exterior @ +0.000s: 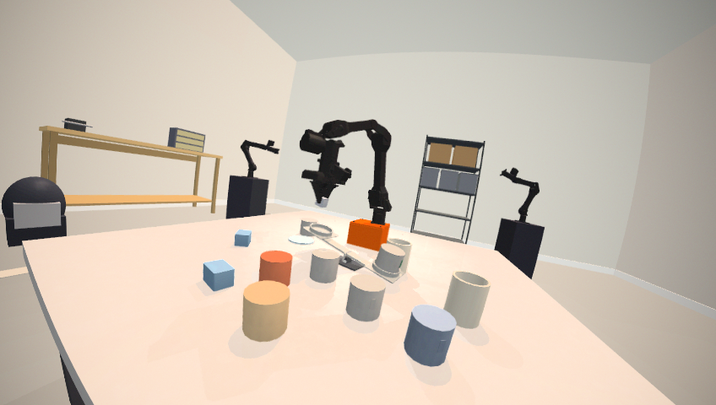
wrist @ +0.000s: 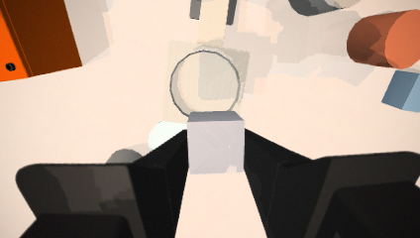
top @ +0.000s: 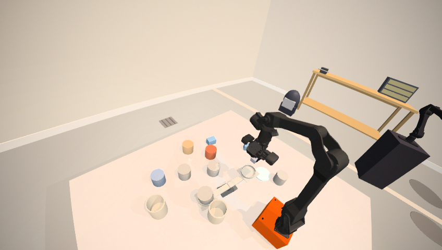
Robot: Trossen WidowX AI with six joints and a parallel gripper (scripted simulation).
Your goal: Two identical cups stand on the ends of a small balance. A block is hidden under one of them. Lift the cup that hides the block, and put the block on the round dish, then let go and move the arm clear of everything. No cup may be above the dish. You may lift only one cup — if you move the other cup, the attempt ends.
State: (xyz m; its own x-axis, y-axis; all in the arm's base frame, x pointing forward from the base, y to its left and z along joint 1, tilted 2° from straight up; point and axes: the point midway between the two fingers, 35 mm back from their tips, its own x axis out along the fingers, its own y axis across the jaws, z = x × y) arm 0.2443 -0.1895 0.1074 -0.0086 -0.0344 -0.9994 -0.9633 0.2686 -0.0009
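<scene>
The round white dish is 17 cm below my gripper tip, 9 cm to the right of it and 8 cm behind it. Also, from my gripper tip: tan cup: 38 cm ahead, 13 cm below, 6 cm to the left; balance beam: 13 cm below, 12 cm to the left, 5 cm ahead; red cup: 26 cm ahead, 13 cm below, 2 cm to the right.
</scene>
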